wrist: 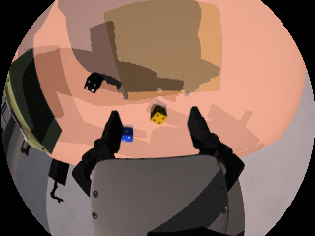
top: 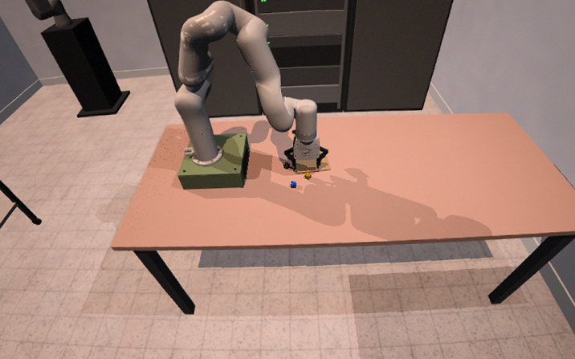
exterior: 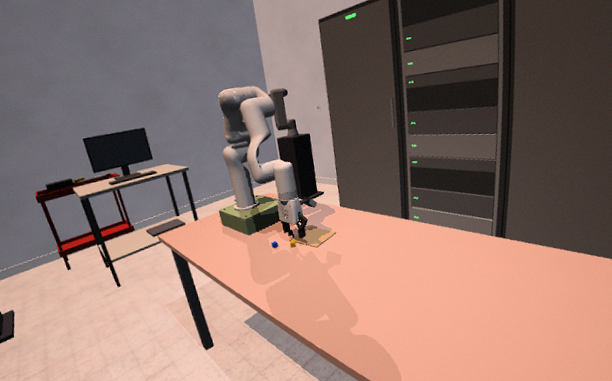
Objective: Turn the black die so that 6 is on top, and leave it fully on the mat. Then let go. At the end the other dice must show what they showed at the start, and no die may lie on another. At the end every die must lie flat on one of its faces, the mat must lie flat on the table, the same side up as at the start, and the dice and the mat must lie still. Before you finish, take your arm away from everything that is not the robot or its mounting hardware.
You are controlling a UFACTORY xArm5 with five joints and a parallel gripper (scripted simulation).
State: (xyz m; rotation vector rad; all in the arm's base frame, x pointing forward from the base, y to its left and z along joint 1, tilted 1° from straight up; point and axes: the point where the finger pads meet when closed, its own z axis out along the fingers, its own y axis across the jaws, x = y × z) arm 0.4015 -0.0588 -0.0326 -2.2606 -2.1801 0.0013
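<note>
Right now my hand is 4 cm above the yellow die and 2 cm to the left of it. Also, from my hand: blue die (7 cm to the right, 6 cm behind, 4 cm below); then black die (8 cm behind, 5 cm to the left, 4 cm below); then tan mat (8 cm to the left, 5 cm below, 3 cm ahead).
</note>
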